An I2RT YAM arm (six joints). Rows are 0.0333 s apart.
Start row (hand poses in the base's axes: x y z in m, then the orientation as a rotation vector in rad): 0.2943, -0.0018, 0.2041, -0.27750, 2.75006, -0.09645
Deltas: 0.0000, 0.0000, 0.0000, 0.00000, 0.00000, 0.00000; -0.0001, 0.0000, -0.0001, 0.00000, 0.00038, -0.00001; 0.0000, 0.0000, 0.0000, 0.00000, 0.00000, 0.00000; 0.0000, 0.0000, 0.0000, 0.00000, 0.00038, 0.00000; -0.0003, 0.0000, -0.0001, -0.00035, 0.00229, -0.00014; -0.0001, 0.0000, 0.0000, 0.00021, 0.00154, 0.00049; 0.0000, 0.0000, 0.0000, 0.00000, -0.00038, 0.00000; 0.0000, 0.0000, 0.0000, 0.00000, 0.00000, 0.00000; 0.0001, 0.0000, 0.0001, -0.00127, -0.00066, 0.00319; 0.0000, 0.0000, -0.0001, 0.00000, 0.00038, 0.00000; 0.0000, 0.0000, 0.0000, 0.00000, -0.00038, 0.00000; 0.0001, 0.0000, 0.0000, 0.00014, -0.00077, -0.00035; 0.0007, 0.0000, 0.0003, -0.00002, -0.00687, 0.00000; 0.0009, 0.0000, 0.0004, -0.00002, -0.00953, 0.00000; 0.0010, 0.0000, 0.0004, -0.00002, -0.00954, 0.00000; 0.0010, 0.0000, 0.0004, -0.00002, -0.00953, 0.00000; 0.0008, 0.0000, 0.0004, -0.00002, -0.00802, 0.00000; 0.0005, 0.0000, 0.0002, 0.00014, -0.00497, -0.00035; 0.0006, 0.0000, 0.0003, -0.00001, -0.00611, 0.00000; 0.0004, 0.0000, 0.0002, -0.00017, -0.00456, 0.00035
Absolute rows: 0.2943, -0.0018, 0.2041, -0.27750, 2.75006, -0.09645; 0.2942, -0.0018, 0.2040, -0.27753, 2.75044, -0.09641; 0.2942, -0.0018, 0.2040, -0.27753, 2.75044, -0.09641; 0.2942, -0.0018, 0.2040, -0.27758, 2.75082, -0.09637; 0.2939, -0.0018, 0.2039, -0.27776, 2.75312, -0.09663; 0.2938, -0.0018, 0.2039, -0.27857, 2.75456, -0.09604; 0.2938, -0.0018, 0.2039, -0.27852, 2.75418, -0.09608; 0.2938, -0.0018, 0.2039, -0.27852, 2.75418, -0.09608; 0.2939, -0.0018, 0.2040, -0.28316, 2.75303, -0.09707; 0.2939, -0.0018, 0.2039, -0.28321, 2.75341, -0.09703; 0.2939, -0.0018, 0.2039, -0.28316, 2.75303, -0.09707; 0.2940, -0.0018, 0.2039, -0.28255, 2.75232, -0.09706; 0.2947, -0.0018, 0.2042, -0.28171, 2.74551, -0.09788; 0.2956, -0.0018, 0.2046, -0.28054, 2.73606, -0.09900; 0.2966, -0.0018, 0.2050, -0.27937, 2.72660, -0.10011; 0.2976, -0.0018, 0.2054, -0.27820, 2.71715, -0.10121; 0.2984, -0.0018, 0.2058, -0.27722, 2.70920, -0.10214; 0.2989, -0.0018, 0.2060, -0.27609, 2.70433, -0.10261; 0.2995, -0.0018, 0.2063, -0.27534, 2.69827, -0.10330; 0.2999, -0.0018, 0.2065, -0.27530, 2.69369, -0.10393
